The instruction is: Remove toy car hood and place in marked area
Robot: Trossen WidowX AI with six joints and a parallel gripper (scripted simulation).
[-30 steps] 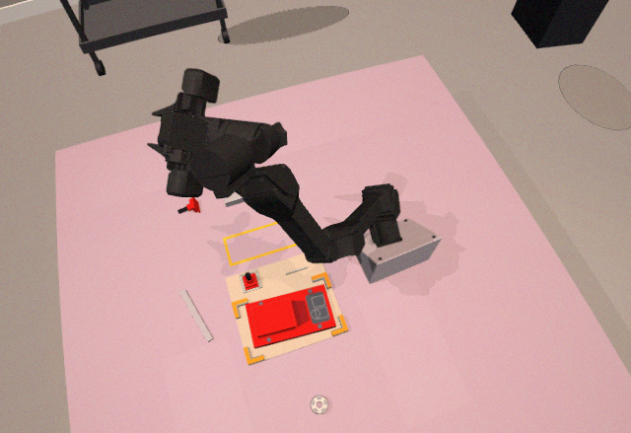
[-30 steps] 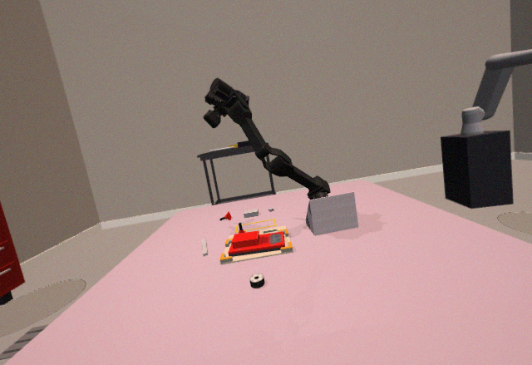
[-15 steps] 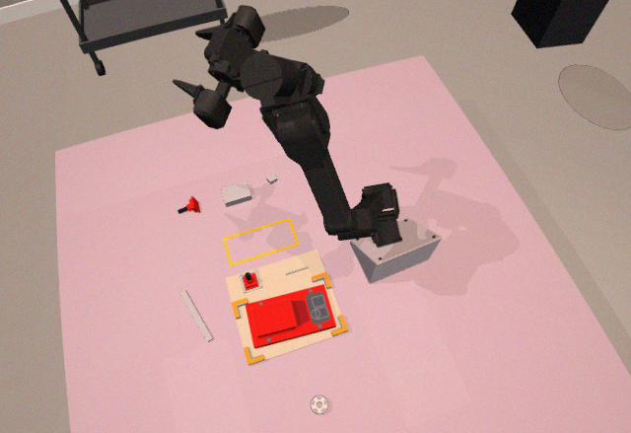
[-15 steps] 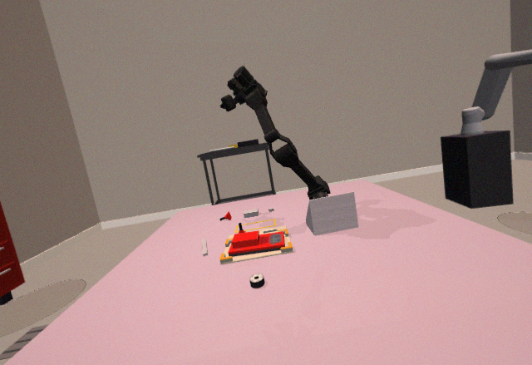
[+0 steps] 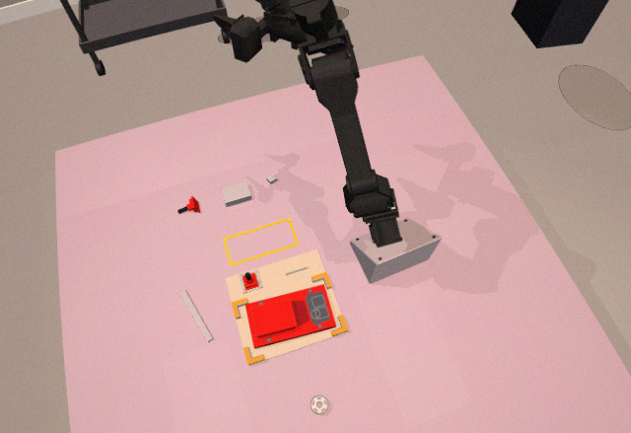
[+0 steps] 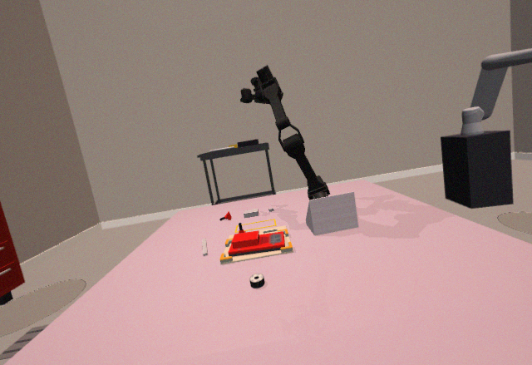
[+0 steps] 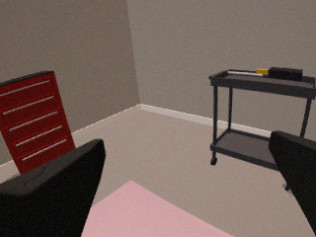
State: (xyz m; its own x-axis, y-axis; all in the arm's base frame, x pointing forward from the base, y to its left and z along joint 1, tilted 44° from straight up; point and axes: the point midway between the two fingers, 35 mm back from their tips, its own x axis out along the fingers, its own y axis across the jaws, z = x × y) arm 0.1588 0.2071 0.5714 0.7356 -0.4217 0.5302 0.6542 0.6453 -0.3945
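Now: the hood 550 mm below my gripper tip, 390 mm to the left of it and 40 mm ahead of it.
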